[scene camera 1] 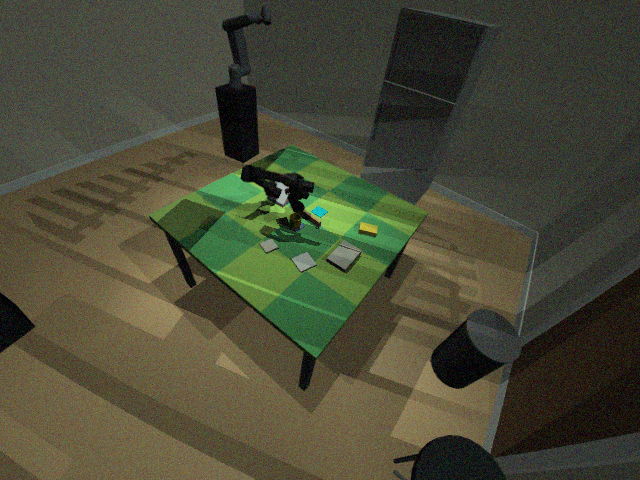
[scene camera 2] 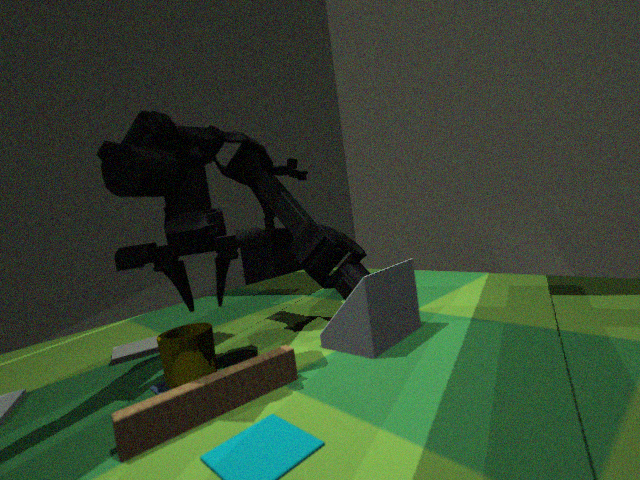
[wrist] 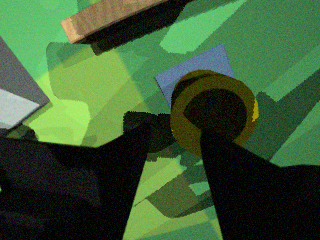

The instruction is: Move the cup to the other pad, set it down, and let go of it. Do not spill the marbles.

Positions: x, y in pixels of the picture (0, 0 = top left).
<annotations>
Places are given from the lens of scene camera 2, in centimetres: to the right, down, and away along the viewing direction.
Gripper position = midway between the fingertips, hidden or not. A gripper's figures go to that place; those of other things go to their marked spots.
my gripper (scene camera 2: 206, 308): -16, 10, 52
wooden bar (scene camera 2: 146, 424): -17, 18, 37
</annotations>
